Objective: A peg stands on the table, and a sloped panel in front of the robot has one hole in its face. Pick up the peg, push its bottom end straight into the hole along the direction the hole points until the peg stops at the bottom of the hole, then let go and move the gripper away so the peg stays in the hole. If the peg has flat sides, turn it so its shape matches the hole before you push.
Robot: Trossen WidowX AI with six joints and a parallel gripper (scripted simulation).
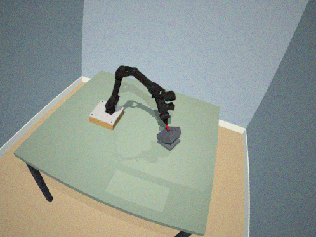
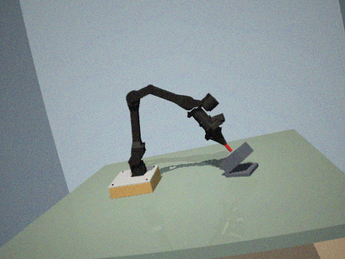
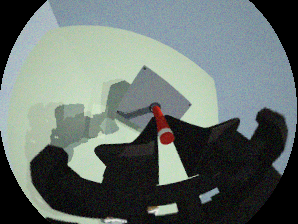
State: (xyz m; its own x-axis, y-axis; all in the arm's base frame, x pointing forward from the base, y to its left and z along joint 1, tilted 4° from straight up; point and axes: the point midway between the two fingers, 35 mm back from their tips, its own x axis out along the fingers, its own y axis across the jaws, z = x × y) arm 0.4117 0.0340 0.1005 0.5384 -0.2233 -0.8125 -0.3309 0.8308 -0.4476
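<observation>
Right now the grey sloped panel is 6 cm below my gripper tip, 4 cm ahead of it and 1 cm to the right of it. Round my gripper tip: red peg 1 cm behind, 1 cm above.
</observation>
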